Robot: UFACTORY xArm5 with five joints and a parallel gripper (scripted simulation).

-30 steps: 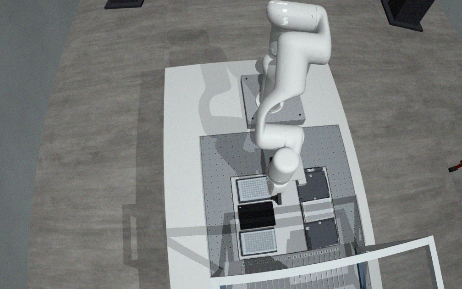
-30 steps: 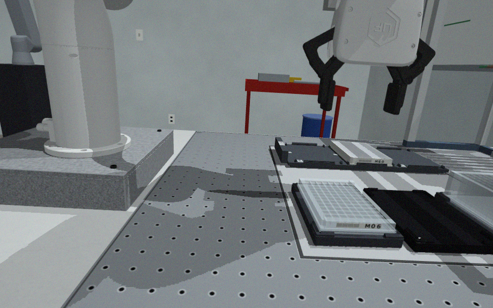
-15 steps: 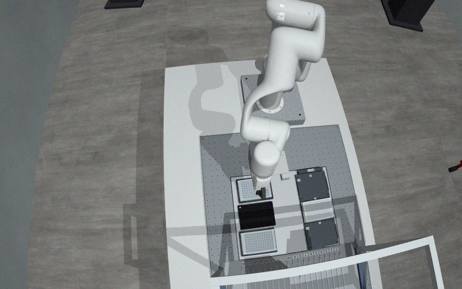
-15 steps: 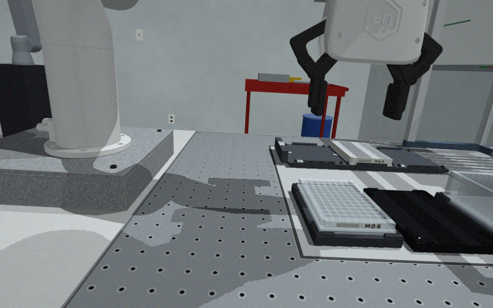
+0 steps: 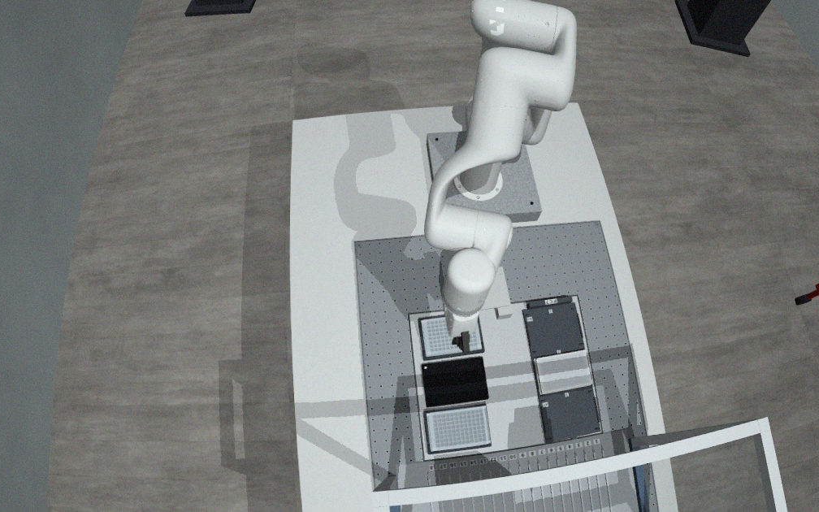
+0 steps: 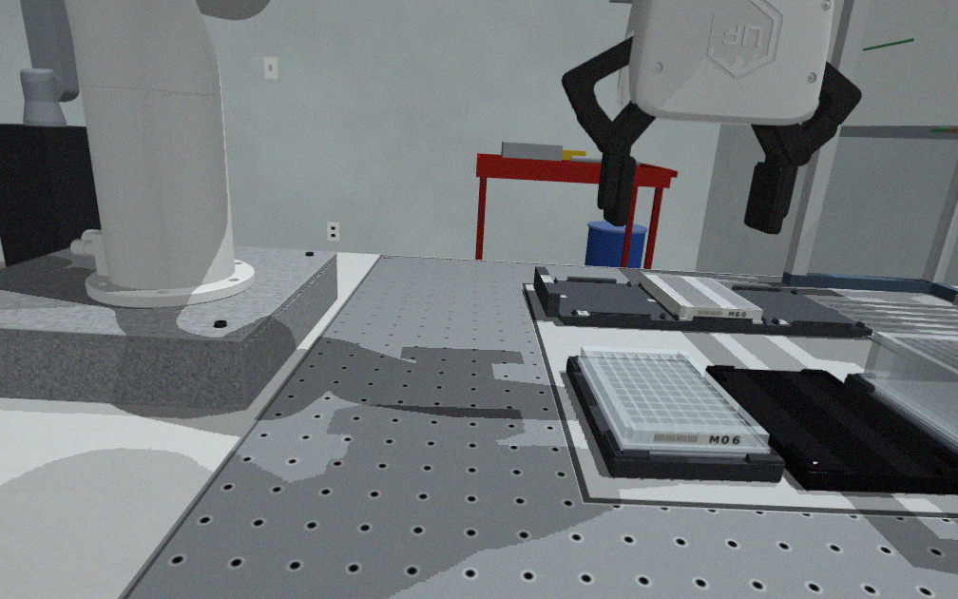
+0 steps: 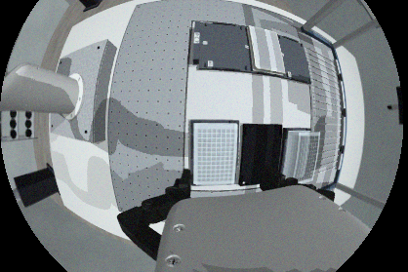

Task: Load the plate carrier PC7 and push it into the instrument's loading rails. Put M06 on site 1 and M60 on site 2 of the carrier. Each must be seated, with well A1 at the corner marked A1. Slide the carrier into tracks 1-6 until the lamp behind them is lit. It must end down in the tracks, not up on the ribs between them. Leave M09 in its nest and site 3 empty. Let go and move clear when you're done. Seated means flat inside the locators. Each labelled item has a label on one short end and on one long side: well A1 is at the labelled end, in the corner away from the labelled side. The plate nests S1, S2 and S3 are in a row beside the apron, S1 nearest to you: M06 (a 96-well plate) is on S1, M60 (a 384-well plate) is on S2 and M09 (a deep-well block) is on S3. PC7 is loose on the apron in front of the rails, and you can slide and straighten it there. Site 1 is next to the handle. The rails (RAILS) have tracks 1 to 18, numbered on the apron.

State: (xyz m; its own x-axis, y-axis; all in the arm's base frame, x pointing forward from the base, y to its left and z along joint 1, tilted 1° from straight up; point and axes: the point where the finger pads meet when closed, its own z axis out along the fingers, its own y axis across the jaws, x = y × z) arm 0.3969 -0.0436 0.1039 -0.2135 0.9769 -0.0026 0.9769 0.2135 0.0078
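The plate M06 lies 120 mm below my hand. Round my hand: plate nest S1 (140 mm below); then plate carrier PC7 (270 mm to the left, 130 mm below, 70 mm ahead); then plate nest S2 (140 mm below, 110 mm ahead, 20 mm to the left).
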